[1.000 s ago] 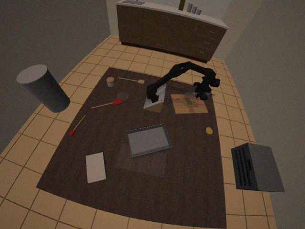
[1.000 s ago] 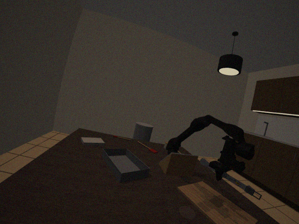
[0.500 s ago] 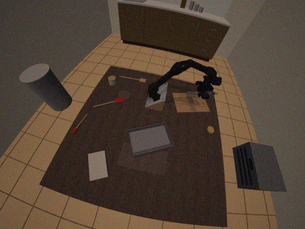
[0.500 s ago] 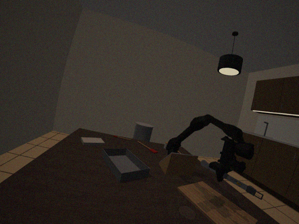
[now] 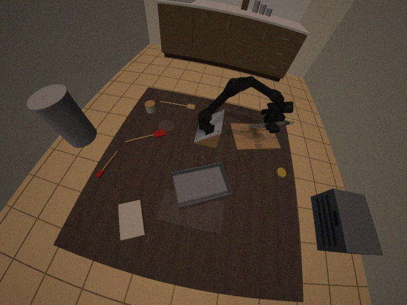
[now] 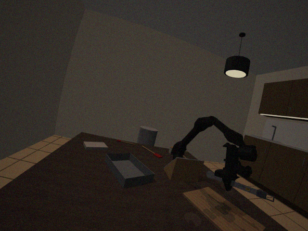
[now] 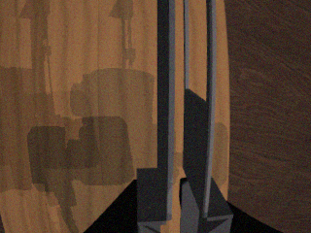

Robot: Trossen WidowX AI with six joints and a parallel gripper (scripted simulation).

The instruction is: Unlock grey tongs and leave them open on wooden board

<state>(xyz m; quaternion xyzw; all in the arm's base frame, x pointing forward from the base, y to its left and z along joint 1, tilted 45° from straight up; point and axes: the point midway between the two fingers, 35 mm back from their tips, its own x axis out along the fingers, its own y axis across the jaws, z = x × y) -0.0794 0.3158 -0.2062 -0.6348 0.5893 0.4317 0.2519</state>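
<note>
Right now my gripper tip is 4 cm past the wooden board, 2 cm to the left of it and 14 cm above it. The rest, counted from my gripper tip: yellow lock piece: 2 cm behind, 7 cm to the left, 6 cm above; small jar: 10 cm behind, 87 cm to the right, 11 cm below; grey roasting tin: 43 cm ahead, 37 cm to the right, 12 cm below.
</note>
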